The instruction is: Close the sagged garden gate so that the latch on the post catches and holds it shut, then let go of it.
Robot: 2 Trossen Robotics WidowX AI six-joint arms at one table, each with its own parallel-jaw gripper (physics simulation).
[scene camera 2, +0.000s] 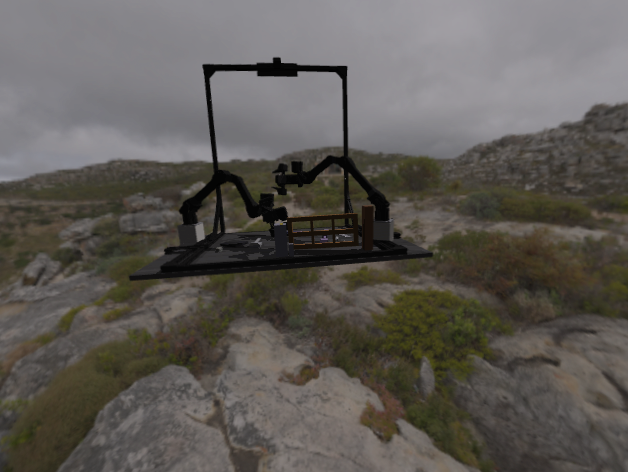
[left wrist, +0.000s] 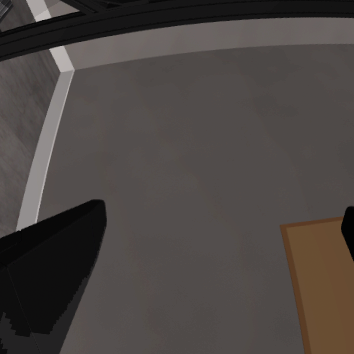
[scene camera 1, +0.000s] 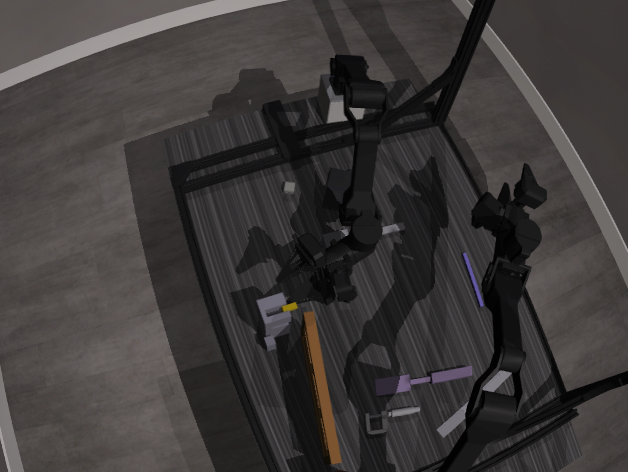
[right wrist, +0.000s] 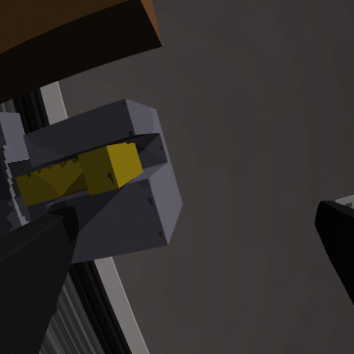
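Pixels of known places: left gripper, fingertip midpoint: (scene camera 2: 272, 180) (left wrist: 228, 215) (scene camera 1: 516, 173); right gripper, fingertip midpoint: (scene camera 2: 275, 220) (scene camera 1: 281, 293) (right wrist: 200, 216); left arm's base at its link origin: (scene camera 2: 382, 219); right arm's base at its link origin: (scene camera 2: 190, 223) (scene camera 1: 343, 85).
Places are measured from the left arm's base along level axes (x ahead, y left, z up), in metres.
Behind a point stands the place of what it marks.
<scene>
The brown gate (scene camera 1: 321, 385) {z 0.050, x 0.218, y 0.263 m} (scene camera 2: 356, 229) {z -0.017, x 0.068, y 0.201 m} stands upright. Its free end is beside the grey latch post (scene camera 1: 273, 299) {z 0.026, x 0.365, y 0.401 m} (scene camera 2: 280, 239) {z -0.036, x 0.333, y 0.418 m} (right wrist: 120, 220) {z 0.012, x 0.376, y 0.381 m}, with a small gap in scene camera 1. A yellow latch (scene camera 1: 289, 307) {z 0.022, x 0.360, y 0.367 m} (right wrist: 125, 165) {z 0.022, x 0.365, y 0.365 m} sticks out of the post's slot towards the gate end. A brown hinge post (scene camera 2: 367, 228) {z -0.013, x 0.022, y 0.184 m} stands at the gate's other end. My right gripper (scene camera 1: 284, 289) {z 0.039, x 0.378, y 0.388 m} (right wrist: 200, 216) {z 0.039, x 0.378, y 0.388 m} is open and empty close by the latch post; one finger overlaps it in the right wrist view. My left gripper (scene camera 1: 515, 176) {z 0.228, x 0.690, y -0.003 m} (scene camera 2: 275, 180) {z 0.228, x 0.690, y -0.003 m} (left wrist: 228, 215) {z 0.228, x 0.690, y -0.003 m} is open and empty, high above the table.
A purple tool (scene camera 1: 449, 374) {z -0.087, x 0.335, y -0.021 m}, a clamp (scene camera 1: 404, 411) {z -0.097, x 0.228, y 0.059 m} and a blue stick (scene camera 1: 473, 279) {z -0.105, x 0.589, y -0.035 m} lie right of the gate. A light-ended tool (scene camera 1: 393, 229) {z -0.104, x 0.655, y 0.195 m} lies under the right arm. A small pale cube (scene camera 1: 288, 187) {z -0.096, x 0.680, y 0.464 m} lies farther up. A dark frame (scene camera 2: 314, 67) {z 0.915, x 0.488, y -0.243 m} spans the table.
</scene>
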